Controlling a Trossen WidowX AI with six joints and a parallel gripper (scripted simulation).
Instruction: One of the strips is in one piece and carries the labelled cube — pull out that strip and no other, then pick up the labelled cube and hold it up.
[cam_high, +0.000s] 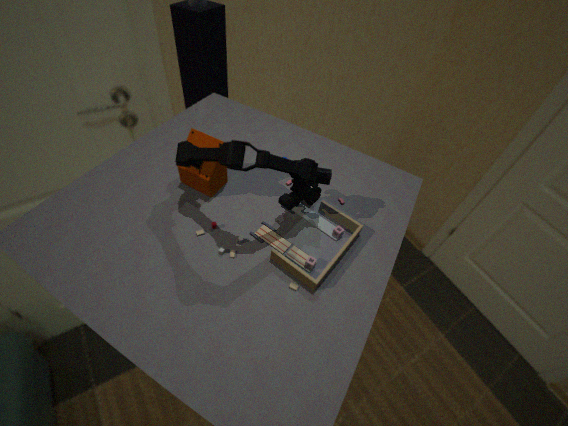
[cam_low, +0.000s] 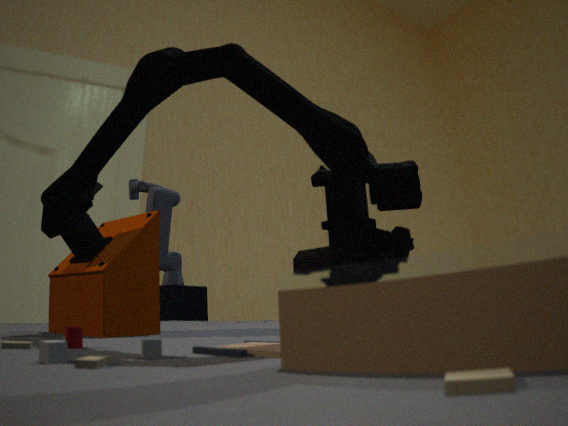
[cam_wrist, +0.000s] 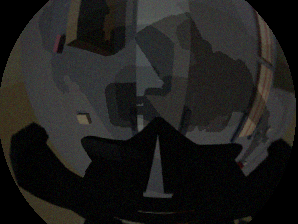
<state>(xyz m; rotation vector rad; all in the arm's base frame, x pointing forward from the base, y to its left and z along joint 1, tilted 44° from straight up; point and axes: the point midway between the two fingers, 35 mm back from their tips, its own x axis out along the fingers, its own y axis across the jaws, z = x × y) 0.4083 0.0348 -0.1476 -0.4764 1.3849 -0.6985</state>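
Right now my gripper tip is 100 mm short of the grey strip and 20 mm to the left of it. From my gripper tip the other things lie so: blue piece: 190 mm behind, 220 mm to the left; then tan block: 170 mm ahead, 320 mm to the right.
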